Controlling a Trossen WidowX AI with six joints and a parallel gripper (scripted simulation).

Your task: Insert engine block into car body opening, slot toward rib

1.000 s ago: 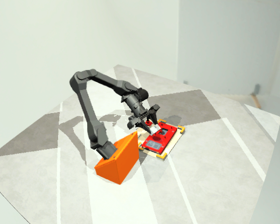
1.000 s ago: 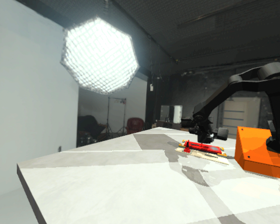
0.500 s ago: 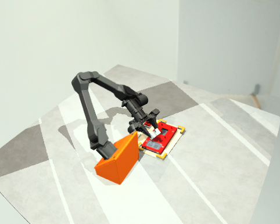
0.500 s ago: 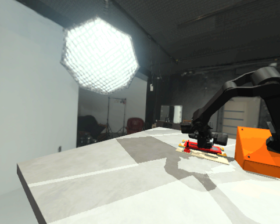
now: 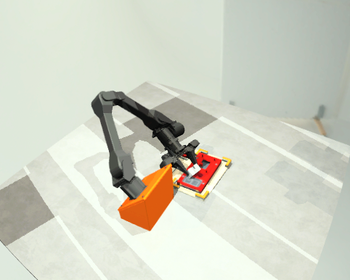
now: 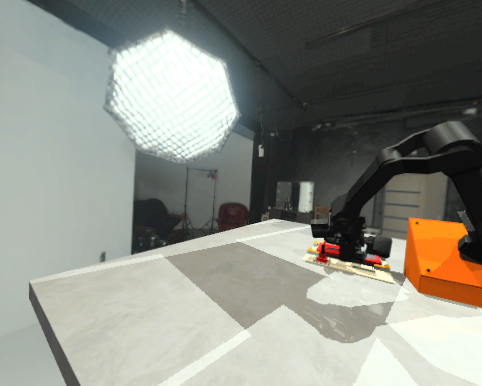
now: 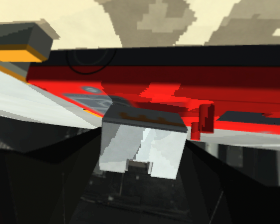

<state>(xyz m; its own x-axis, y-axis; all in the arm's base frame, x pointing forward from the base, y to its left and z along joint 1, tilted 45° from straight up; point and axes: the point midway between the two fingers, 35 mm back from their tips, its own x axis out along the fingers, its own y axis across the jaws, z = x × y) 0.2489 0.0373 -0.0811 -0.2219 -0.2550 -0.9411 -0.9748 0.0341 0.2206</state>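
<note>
The engine block lies 1 cm above my gripper tip.
</note>
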